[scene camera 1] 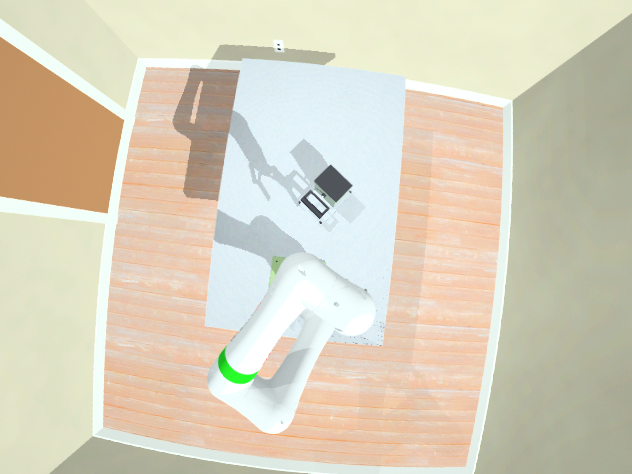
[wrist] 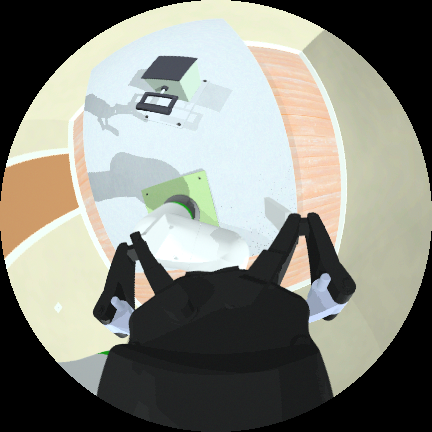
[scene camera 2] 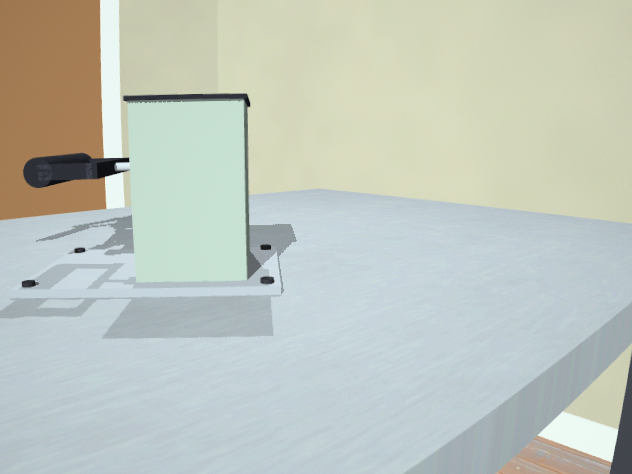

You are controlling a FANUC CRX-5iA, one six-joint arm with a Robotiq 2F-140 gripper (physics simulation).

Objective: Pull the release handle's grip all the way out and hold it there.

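The release handle's grip, a black rectangular loop [scene camera 1: 308,208] [scene camera 2: 62,169] [wrist: 155,109], stands out from the side of a pale green box with a black top [scene camera 1: 333,182] [scene camera 2: 188,193] [wrist: 170,67]. A short light rod [scene camera 2: 122,166] joins grip and box. The box stands on a clear base plate [scene camera 2: 168,292] with black bolts. My gripper [wrist: 214,214] is open and empty in the wrist view, its fingers spread wide, well away from the grip. In scene camera 1 the arm hides it; it does not show in scene camera 2.
The grey-white table [scene camera 1: 316,112] [scene camera 2: 408,316] [wrist: 240,150] carries the box. The white arm [scene camera 1: 273,326] [wrist: 200,242] rises from a green mounting plate [scene camera 1: 277,262] [wrist: 210,202] at the table's near end. Walls surround the wooden floor [scene camera 1: 449,255].
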